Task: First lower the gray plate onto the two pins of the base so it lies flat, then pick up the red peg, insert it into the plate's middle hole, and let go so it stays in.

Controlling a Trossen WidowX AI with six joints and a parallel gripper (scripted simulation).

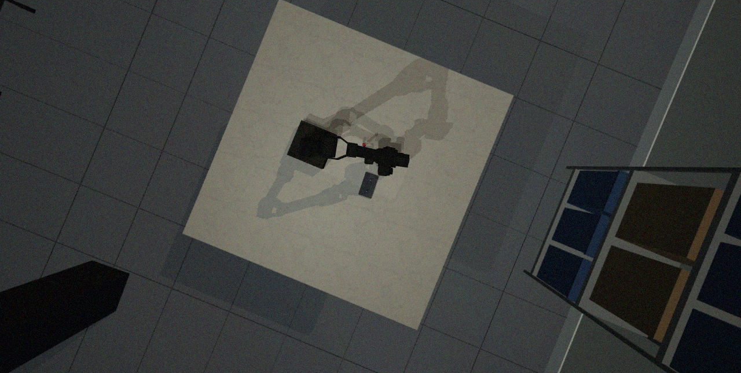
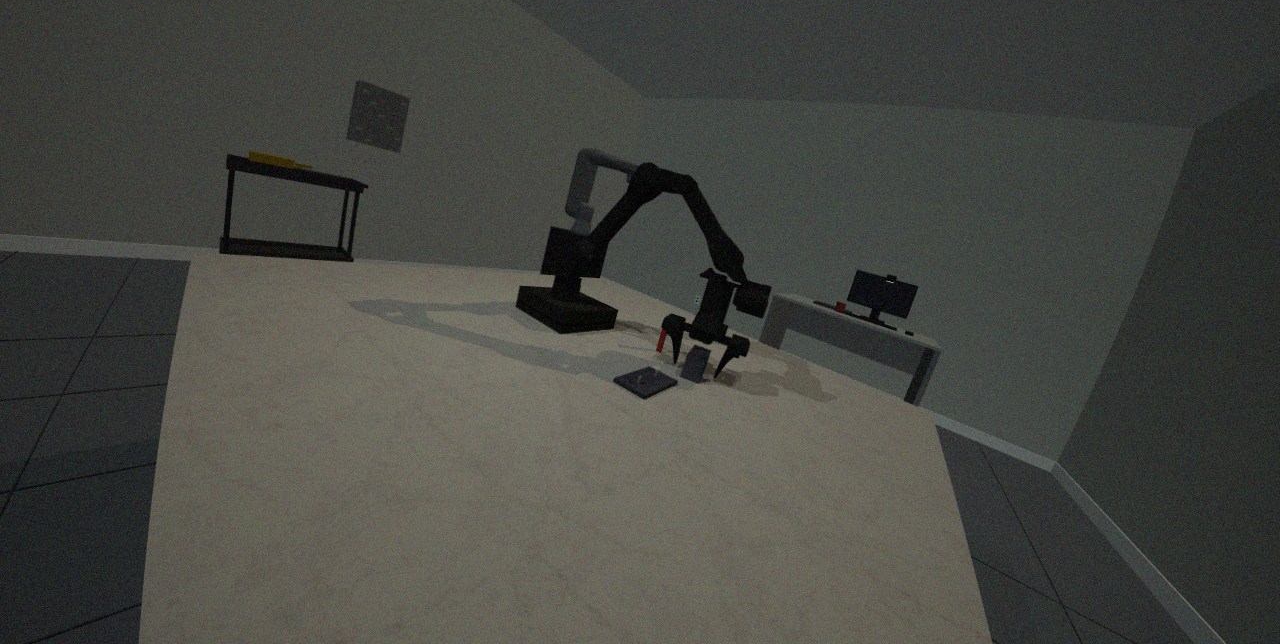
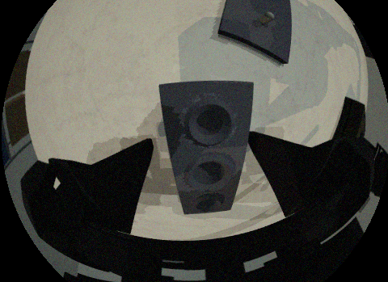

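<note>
The gray plate lies 30 mm above my gripper tip. The rest, counted from my gripper tip: red peg: 110 mm behind, 30 mm to the left, 30 mm above; dark base: 20 mm behind, 150 mm to the right.
</note>
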